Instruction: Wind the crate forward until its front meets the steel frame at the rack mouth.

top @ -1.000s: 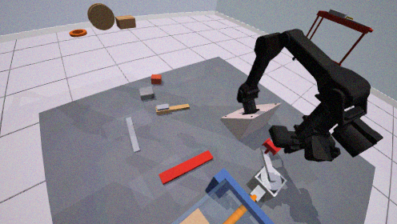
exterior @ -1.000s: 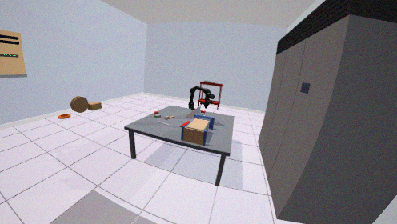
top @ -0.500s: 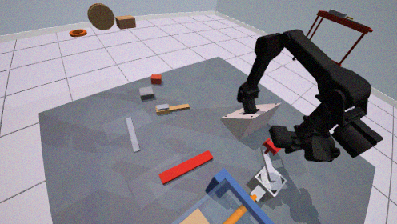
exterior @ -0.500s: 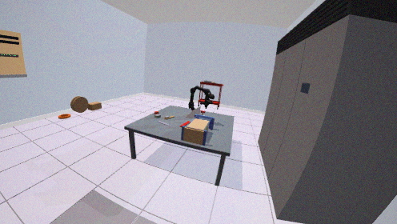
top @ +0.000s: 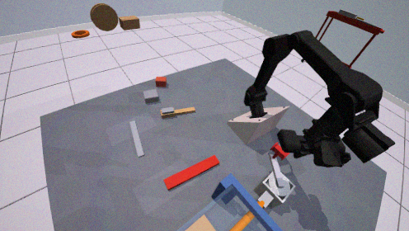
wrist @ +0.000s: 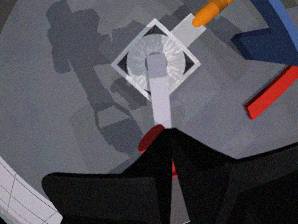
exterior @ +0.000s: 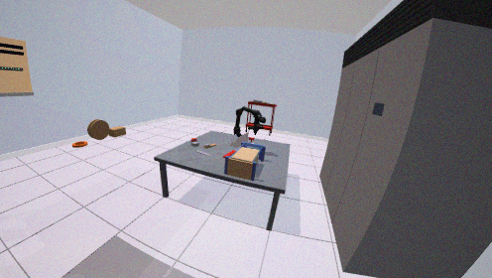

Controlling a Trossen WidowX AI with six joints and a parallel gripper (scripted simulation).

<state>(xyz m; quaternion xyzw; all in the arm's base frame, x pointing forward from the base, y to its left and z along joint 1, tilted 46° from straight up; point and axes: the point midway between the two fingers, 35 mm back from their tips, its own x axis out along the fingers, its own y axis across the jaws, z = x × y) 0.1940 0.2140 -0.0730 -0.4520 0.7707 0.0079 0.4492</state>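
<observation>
The red knob lies 8 cm below my gripper tip, 4 cm to the right of it and 4 cm behind it. Round my gripper tip: hand winch: 18 cm below, 2 cm to the left, 1 cm ahead; then winch handle: 11 cm below, 2 cm behind, 1 cm to the right; then blue frame: 19 cm ahead, 11 cm below, 2 cm to the left.
</observation>
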